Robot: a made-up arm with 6 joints.
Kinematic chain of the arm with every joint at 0, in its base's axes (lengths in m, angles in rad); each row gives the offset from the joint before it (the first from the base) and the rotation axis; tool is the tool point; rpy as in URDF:
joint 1: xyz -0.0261 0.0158 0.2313 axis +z
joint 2: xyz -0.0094 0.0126 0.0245 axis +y
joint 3: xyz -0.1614 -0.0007 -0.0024 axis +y
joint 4: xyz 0.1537 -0.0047 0.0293 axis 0.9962 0 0.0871
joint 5: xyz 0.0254 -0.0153 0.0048 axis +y
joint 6: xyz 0.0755 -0.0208 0.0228 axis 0.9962 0 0.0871
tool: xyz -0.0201 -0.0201 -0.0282 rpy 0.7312 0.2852 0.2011
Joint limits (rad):
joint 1: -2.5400..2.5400
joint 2: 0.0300..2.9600
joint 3: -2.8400..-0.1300
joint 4: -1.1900..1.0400
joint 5: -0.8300..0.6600
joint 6: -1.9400..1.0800
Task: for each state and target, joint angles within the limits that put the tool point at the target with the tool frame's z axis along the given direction. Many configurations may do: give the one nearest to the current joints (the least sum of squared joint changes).
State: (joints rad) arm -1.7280 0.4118 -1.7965 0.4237 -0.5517 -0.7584
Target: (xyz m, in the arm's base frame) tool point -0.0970 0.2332 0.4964 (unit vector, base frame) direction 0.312 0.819 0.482
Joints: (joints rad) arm -1.5260 0.0427 -1.5978 -0.0250 0.1695 -1.0987
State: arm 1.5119 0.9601 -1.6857 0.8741 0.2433 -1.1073
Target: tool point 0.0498 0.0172 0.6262 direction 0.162 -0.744 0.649
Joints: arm 2.0875 1.0632 -2.2343 0.4416 -0.0079 -1.4245
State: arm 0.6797 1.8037 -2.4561 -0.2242 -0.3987 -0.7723
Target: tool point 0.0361 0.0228 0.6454 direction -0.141 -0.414 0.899
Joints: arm 1.3930 1.4643 -2.6272 -0.4326 0.4056 -0.4766
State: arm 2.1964 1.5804 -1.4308 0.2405 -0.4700 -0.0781
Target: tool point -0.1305 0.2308 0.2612 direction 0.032 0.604 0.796
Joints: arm 2.2915 2.0076 -1.0218 0.1522 -0.8093 -0.4082
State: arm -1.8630 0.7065 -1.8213 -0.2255 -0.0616 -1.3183
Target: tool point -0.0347 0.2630 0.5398 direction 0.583 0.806 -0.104
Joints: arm -1.7746 0.4687 -2.0368 -0.0572 -0.4705 -1.1292
